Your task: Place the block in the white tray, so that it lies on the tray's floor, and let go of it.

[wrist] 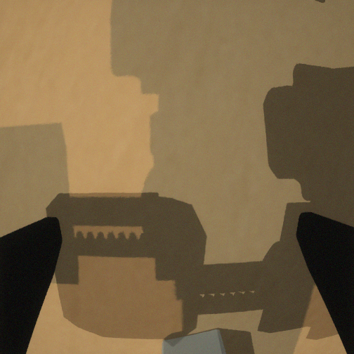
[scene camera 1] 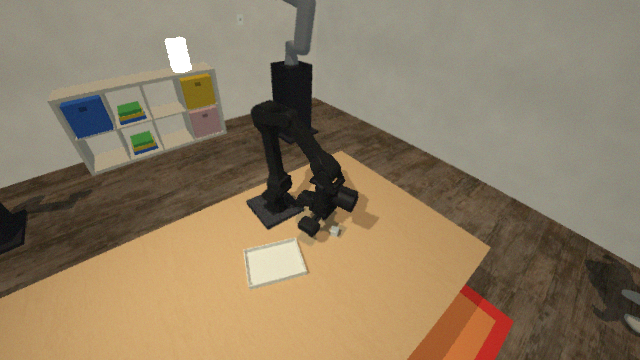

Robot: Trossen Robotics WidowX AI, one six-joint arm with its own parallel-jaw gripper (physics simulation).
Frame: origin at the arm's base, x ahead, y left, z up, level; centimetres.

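Seen in the pictures: gripper, fingertip midpoint: [scene camera 1: 317, 227]; arm's base, origin of the base link: [scene camera 1: 275, 207].
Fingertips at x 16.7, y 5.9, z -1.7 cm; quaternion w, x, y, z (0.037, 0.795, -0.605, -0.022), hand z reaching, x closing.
Observation:
Offsets run from my fingertips to a thing's top centre. Level surfaces: height alone.
The small pale grey block @(dz +2.5, dx +6.0, dy +2.4 cm) [scene camera 1: 335, 231] [wrist: 197, 342] rests on the tan table. In the wrist view it is cut off by the bottom edge, between the two black fingers. My gripper [scene camera 1: 320, 227] [wrist: 180, 229] is open and empty, low over the table and beside the block, pointing down. Its fingertips are hard to make out in the scene view. The white tray @(dz +2.0, dx +1.7, dy -20.0 cm) [scene camera 1: 275, 263] lies flat on the table, to the left of the block and nearer the camera in the scene view, and has a low rim. The tray does not show in the wrist view.
The arm's dark base plate [scene camera 1: 270, 217] stands on the table @(dz +0.0 cm) [scene camera 1: 150, 300] behind the tray. A red and orange mat [scene camera 1: 492, 337] lies at the lower right. A white shelf unit [scene camera 1: 135, 80] and a black pedestal [scene camera 1: 292, 90] stand behind the table.

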